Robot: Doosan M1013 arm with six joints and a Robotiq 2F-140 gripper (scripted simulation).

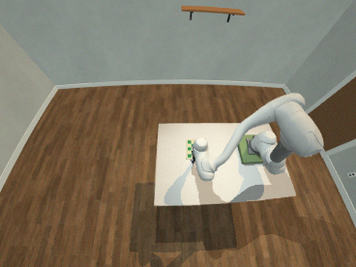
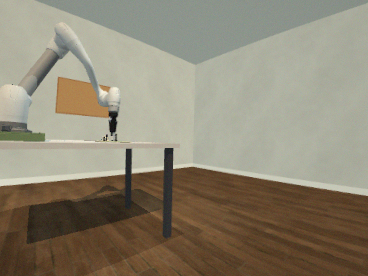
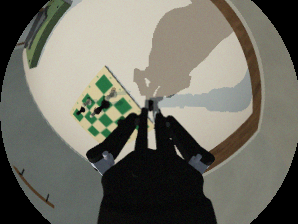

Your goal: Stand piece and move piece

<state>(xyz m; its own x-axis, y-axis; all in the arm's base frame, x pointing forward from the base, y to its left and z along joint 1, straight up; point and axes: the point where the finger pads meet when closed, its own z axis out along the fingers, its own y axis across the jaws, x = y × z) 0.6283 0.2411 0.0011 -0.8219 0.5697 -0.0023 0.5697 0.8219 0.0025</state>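
The dark piece is 3 cm below my hand. Round my hand: green-and-white chessboard: 2 cm behind, 14 cm to the right, 4 cm below; pale piece: 7 cm behind, 7 cm to the right, 2 cm below.
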